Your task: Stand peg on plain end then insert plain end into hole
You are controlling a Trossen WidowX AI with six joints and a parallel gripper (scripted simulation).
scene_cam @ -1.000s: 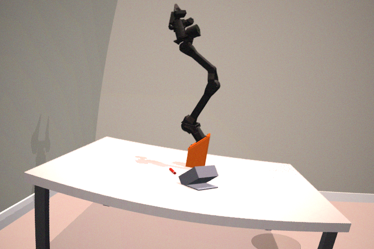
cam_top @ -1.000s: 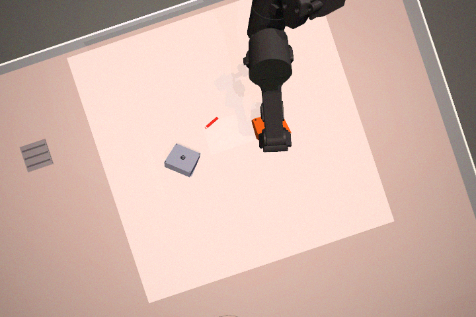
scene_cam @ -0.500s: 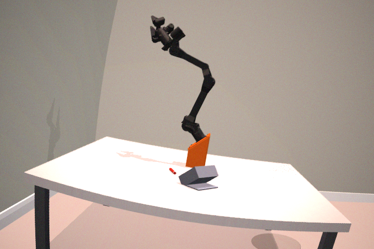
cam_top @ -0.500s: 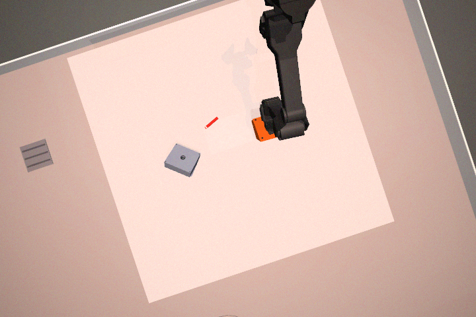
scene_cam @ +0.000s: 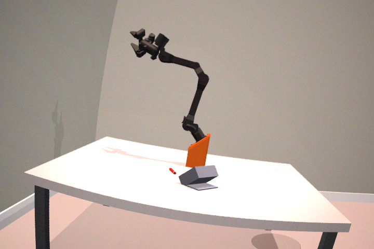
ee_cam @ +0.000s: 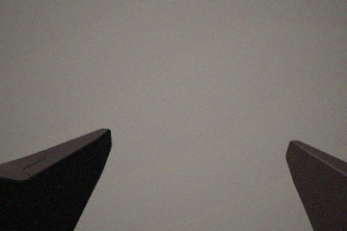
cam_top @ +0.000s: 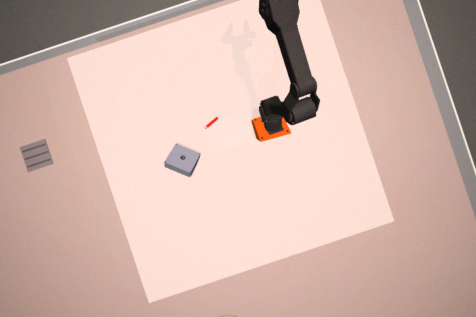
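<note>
The red peg lies 650 mm below my gripper tip, 390 mm to the left of it and 360 mm ahead of it. Also, from my gripper tip: grey sloped panel 620 mm below, 530 mm ahead, 520 mm to the left.
</note>
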